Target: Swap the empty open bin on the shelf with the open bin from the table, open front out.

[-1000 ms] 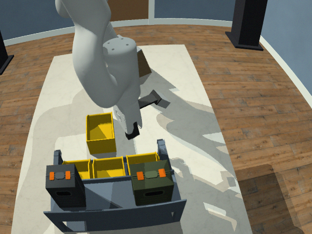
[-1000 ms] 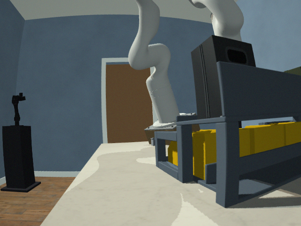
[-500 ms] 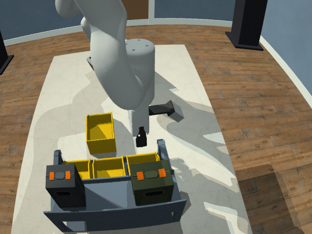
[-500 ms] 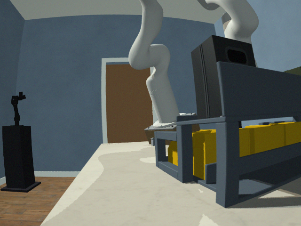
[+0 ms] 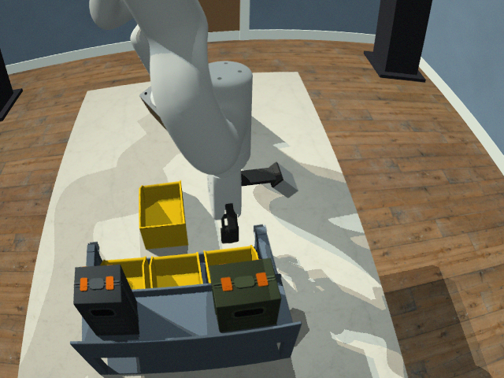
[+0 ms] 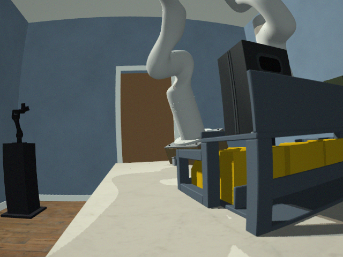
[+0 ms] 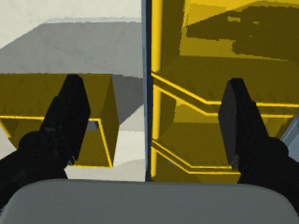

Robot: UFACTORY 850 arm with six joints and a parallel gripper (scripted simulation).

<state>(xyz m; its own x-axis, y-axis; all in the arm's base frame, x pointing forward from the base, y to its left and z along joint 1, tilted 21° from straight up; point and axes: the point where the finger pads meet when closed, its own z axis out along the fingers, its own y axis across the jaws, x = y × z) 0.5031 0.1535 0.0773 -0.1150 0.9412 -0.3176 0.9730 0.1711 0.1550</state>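
Right now the shelf lip is 110 mm to the right of my hand and 120 mm below it. The rest, counted from my hand: dark grey case (200 mm ahead, 210 mm to the right, 30 mm above); green case (180 mm ahead, 20 mm to the left, 10 mm above).
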